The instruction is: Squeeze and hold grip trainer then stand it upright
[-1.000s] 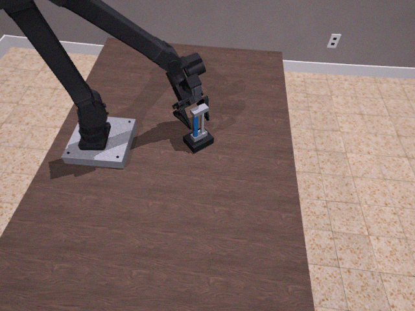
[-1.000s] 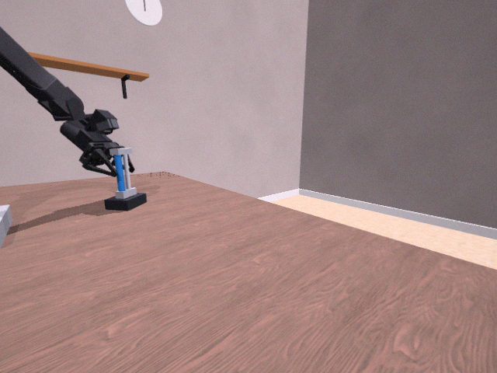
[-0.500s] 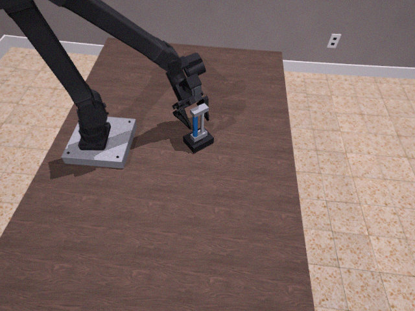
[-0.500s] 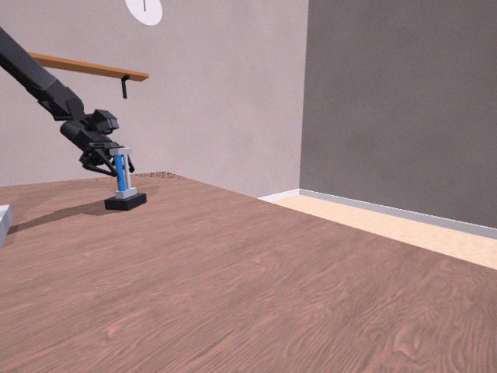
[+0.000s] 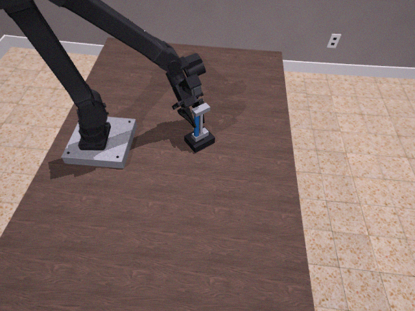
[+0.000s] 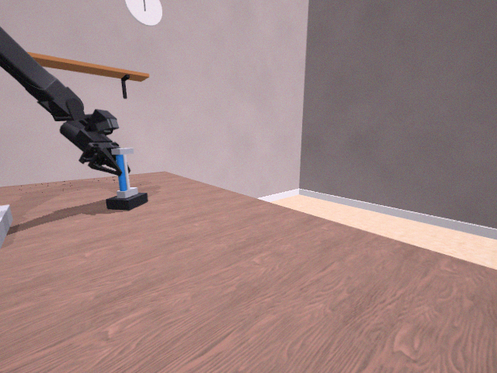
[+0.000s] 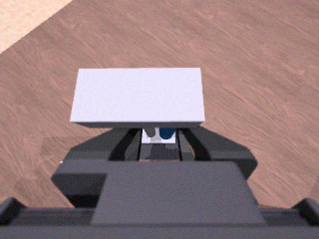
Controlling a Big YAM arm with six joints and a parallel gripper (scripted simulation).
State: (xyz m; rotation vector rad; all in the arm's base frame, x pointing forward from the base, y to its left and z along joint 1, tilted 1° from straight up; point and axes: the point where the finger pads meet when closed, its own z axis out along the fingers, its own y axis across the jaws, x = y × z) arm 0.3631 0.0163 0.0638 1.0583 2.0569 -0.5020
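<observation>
Now: the thin grey bar 10 mm ahead of my hand and 10 mm to the left of it. Also, from my hand: grip trainer: 10 mm below.
</observation>
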